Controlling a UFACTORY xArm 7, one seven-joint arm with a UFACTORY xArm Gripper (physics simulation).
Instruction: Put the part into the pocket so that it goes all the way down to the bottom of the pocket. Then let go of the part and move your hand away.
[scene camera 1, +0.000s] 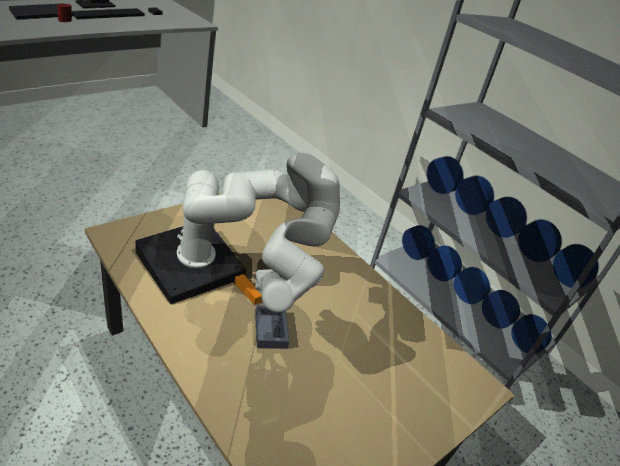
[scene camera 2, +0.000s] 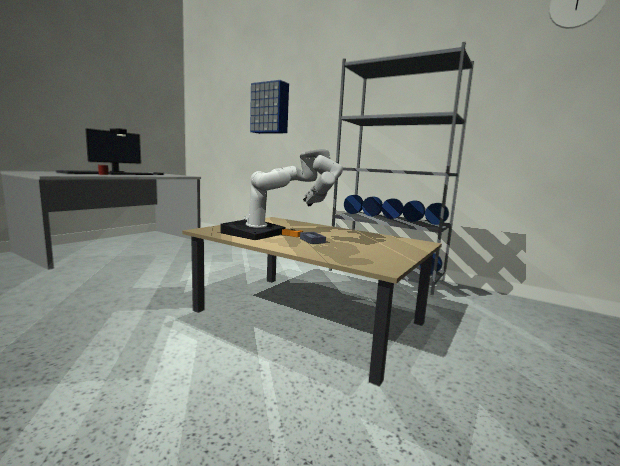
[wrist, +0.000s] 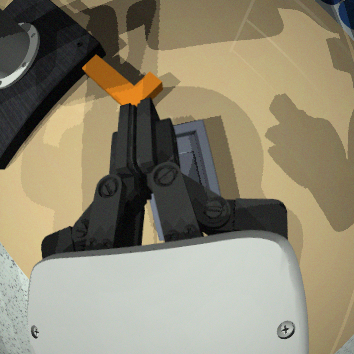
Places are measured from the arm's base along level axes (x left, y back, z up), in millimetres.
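Pixels of known places: gripper, fingertip midpoint: (scene camera 2: 308, 203) (wrist: 144, 118); arm's base, origin of the base link: (scene camera 1: 196, 254) (scene camera 2: 256, 225) (wrist: 10, 54).
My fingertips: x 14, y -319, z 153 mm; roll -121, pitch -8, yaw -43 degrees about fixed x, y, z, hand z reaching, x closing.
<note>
For each thing: its top centre in the pictures, then the offset to it from my fingertips.
- orange L-shaped part, middle of its top: (wrist: 118, 73) (scene camera 1: 253, 284) (scene camera 2: 292, 230) dy +116, dx +54, dz -170 mm
- blue-grey pocket block, middle of its top: (wrist: 180, 180) (scene camera 1: 272, 322) (scene camera 2: 312, 234) dy -41, dx -15, dz -164 mm
The orange L-shaped part (scene camera 1: 248, 289) (scene camera 2: 290, 233) (wrist: 107, 77) lies on the table outside the pocket, between the black base plate and the pocket. One end is close to the plate's corner; whether they touch I cannot tell. The blue-grey pocket block (scene camera 1: 272, 344) (scene camera 2: 314, 240) (wrist: 210, 160) sits on the table with its opening up, and the part is not in it. My gripper (scene camera 2: 308, 202) (wrist: 144, 118) is shut and empty, tilted, and hangs high above the table. In the wrist view its fingers cover some of the pocket block. The arm hides the fingers in the first scene view.
The black base plate (scene camera 1: 160, 270) (scene camera 2: 245, 231) (wrist: 45, 95) carries the arm at the table's left end. A shelf rack (scene camera 1: 416, 145) (scene camera 2: 339, 120) with blue round items stands beyond the table's far edge. A desk (scene camera 1: 185, 85) (scene camera 2: 175, 200) stands at the back left.
</note>
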